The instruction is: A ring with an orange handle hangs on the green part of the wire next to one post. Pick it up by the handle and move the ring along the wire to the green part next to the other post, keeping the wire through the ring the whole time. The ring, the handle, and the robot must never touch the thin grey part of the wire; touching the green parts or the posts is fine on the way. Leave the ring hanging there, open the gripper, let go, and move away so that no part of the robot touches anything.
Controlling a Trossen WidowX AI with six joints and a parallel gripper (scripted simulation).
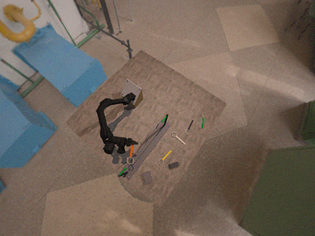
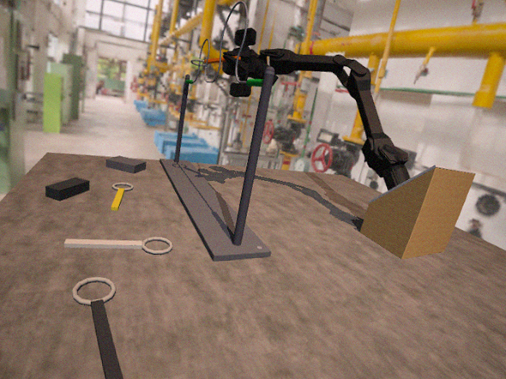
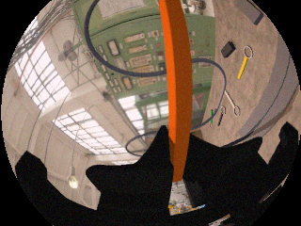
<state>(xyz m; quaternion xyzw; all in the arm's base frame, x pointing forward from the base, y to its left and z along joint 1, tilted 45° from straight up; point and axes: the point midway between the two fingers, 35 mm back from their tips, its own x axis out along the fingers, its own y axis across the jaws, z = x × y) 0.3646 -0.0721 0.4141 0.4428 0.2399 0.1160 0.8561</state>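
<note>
Right now the orange-handled ring is 90 mm to the right of my gripper tip, 10 mm below it and 10 mm ahead of it. From my gripper tip the other things lie so: yellow-handled ring: 370 mm below, 220 mm ahead, 60 mm to the left; then dark-handled ring: 460 mm to the left, 370 mm below, 250 mm ahead; then cream-handled ring: 370 mm below, 310 mm to the left, 200 mm ahead.
</note>
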